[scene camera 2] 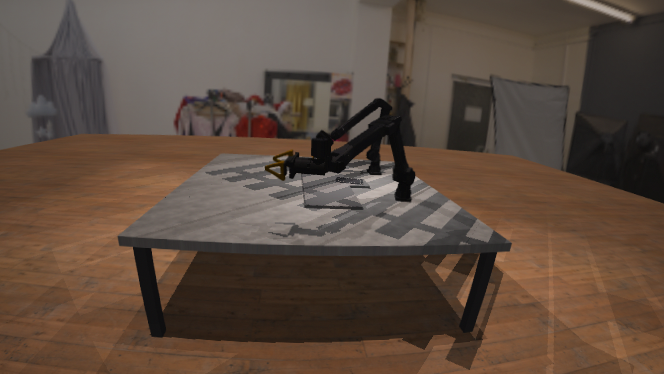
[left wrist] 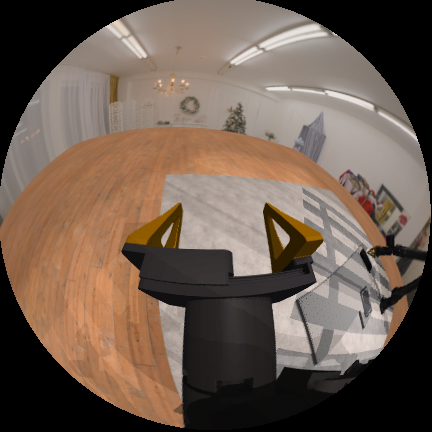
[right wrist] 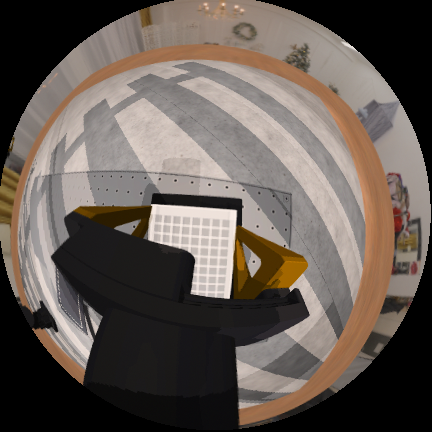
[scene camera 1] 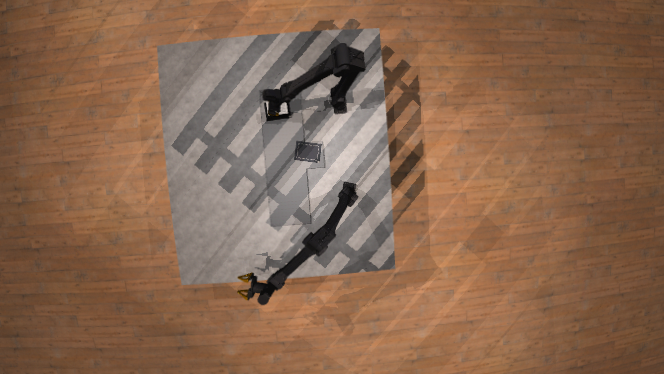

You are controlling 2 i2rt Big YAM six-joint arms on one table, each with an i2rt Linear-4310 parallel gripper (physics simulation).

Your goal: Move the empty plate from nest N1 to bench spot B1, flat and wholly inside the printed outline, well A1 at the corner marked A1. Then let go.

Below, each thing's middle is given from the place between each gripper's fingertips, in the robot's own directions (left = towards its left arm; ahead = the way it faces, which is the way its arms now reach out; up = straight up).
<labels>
Right now my left hand is 1040 mm to the left of the plate (right wrist: 208,234), 300 mm past it and 200 mm above it. From my left hand the other things lie so: black block (right wrist: 178,199) (1040 mm to the right, 290 mm behind, 240 mm below).
I see my right gripper 50 mm past the plate. Also, from my right hand: black block: 40 mm behind, 40 mm below.
</labels>
